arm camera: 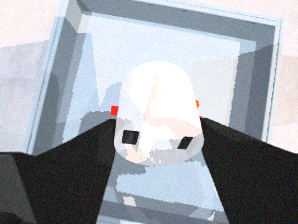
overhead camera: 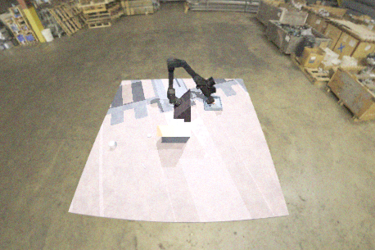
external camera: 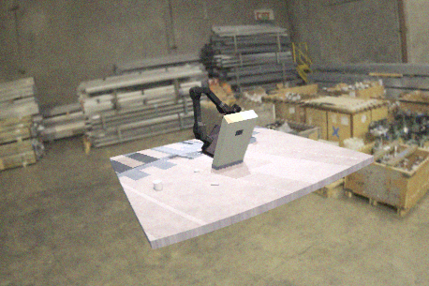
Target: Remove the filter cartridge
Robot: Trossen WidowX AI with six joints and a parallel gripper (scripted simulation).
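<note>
My gripper tip is now right at the round filter cartridge. Round my gripper tip: tray 1 cm to the left, 3 cm below; then service panel 37 cm ahead, 31 cm to the right, 11 cm above.
</note>
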